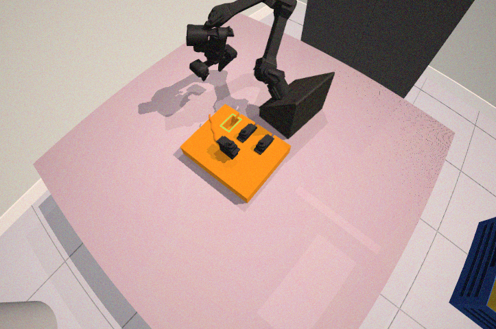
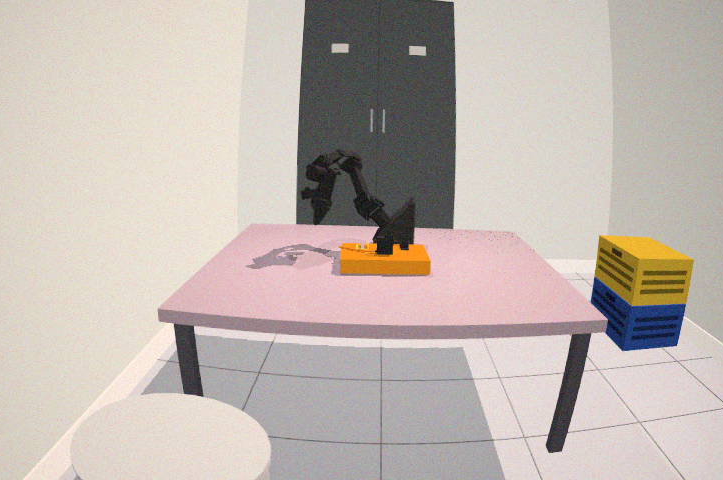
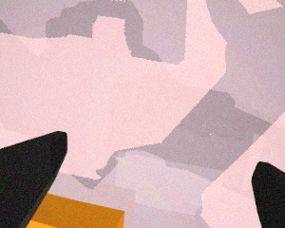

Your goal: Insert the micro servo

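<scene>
Now: the orange deck 280 mm to the left of my gripper tip, 160 mm ahead of it and 80 mm below it.
</scene>
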